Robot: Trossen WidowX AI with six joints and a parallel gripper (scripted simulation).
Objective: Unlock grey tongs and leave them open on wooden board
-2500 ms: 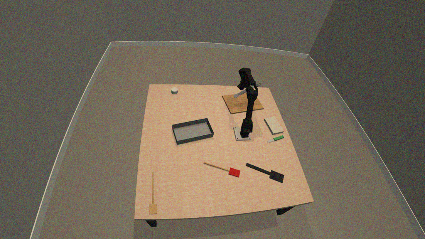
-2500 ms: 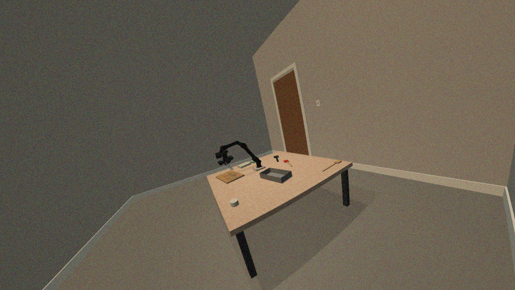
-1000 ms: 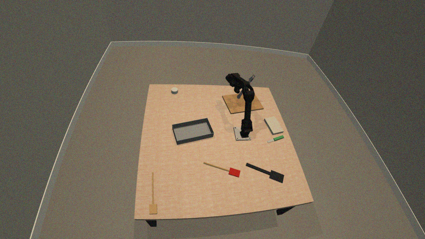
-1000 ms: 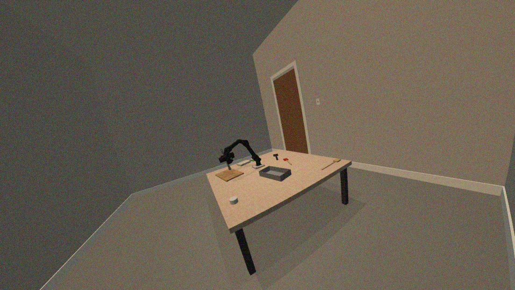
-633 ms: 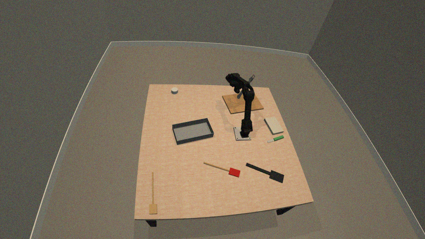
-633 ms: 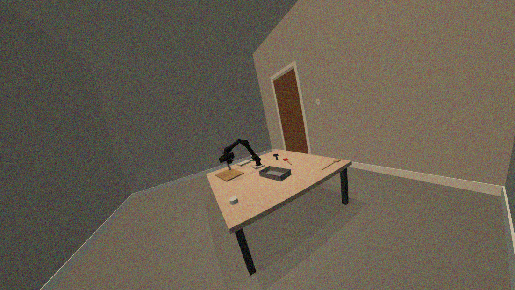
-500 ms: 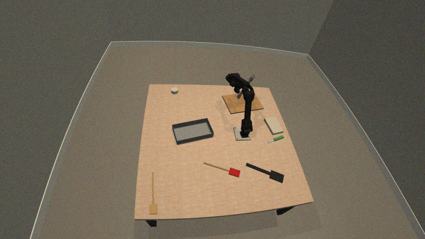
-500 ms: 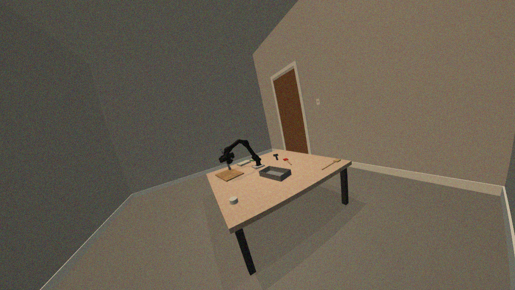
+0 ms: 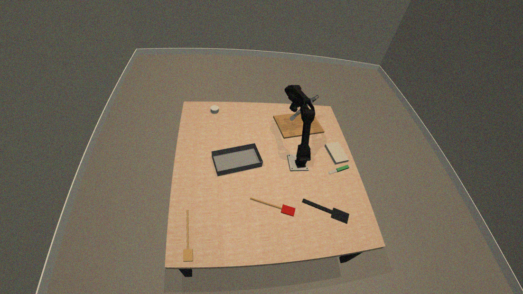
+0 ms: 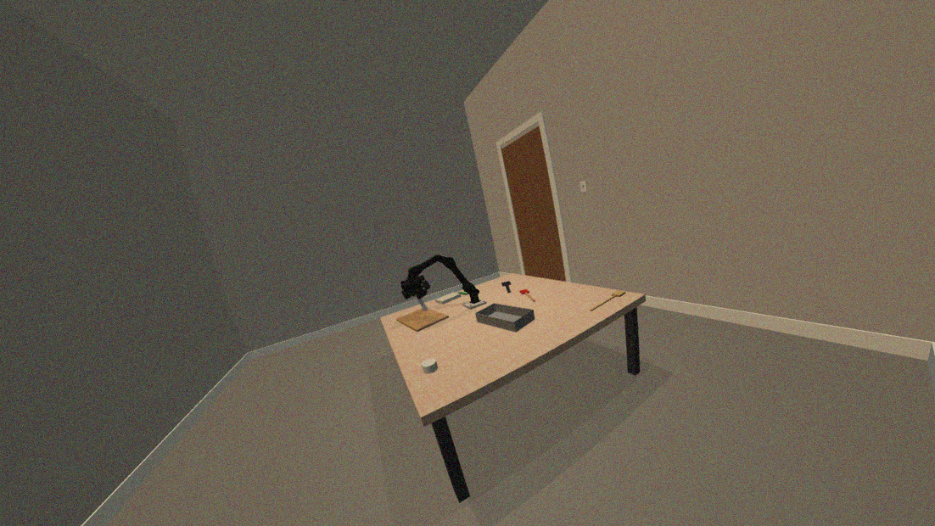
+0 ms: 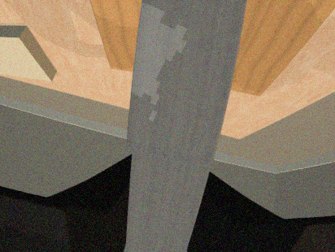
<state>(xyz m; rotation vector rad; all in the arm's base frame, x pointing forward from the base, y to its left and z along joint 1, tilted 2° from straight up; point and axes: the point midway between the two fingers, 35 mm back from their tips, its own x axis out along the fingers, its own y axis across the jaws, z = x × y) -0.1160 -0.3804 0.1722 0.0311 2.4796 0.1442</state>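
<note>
The wooden board is 16 cm below my gripper tip, 2 cm ahead of it and 1 cm to the right of it. From my gripper tip the other things lie so: white cup 67 cm ahead, 22 cm to the right, 15 cm below; pale block 32 cm to the left, 18 cm behind, 16 cm below; grey roasting tin 57 cm ahead, 29 cm to the left, 14 cm below.
</note>
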